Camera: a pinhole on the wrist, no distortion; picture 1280 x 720 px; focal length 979.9 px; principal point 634.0 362.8 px. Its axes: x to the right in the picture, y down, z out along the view. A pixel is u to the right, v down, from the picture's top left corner.
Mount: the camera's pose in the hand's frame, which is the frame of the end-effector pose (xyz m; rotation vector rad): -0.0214 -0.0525 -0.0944 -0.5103 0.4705 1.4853
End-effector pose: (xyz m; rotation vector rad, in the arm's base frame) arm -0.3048 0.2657 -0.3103 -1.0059 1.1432 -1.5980
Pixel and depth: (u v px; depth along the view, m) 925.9 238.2 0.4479
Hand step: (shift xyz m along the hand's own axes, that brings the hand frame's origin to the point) 0.0334 0.3178 0.1912
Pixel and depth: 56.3 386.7 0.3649
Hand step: -0.0433 -0.0115 0.3267
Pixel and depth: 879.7 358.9 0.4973
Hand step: -0.0225 0.3409 0.2344
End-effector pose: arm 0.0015 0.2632 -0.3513 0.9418 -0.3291 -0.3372
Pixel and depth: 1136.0 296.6 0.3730
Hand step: 0.0048 0.3209 0.0957
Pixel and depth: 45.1 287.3 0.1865
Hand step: -0.0138 -0.0337 0.1227
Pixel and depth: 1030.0 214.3 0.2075
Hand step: 0.0098 0.1368 0.0251
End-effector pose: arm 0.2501 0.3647 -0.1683 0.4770 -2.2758 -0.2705
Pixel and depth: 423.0 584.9 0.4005
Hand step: -0.1211 0.1152 0.2771
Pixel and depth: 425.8 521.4 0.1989
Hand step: -0.0580 0.0310 0.0902
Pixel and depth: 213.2 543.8 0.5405
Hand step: -0.1374 0.0798 0.4757
